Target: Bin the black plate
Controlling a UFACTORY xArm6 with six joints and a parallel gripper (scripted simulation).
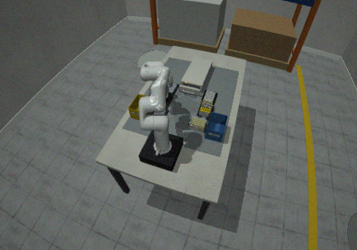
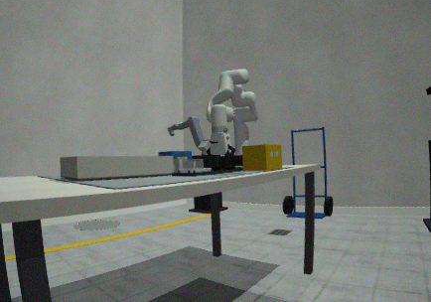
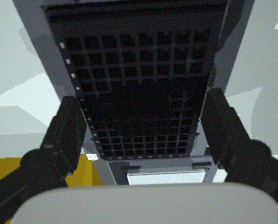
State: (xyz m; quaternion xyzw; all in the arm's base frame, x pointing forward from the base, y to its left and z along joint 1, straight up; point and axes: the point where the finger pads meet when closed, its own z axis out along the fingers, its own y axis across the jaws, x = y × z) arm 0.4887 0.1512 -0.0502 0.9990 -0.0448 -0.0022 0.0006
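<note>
The black plate lies 1 cm below my hand. From my hand the other things lie so: white plate: 17 cm behind, 1 cm to the right, 1 cm below; then dark grey nest N3: 3 cm below; then label N3: 7 cm behind, 2 cm below, 1 cm to the left.
</note>
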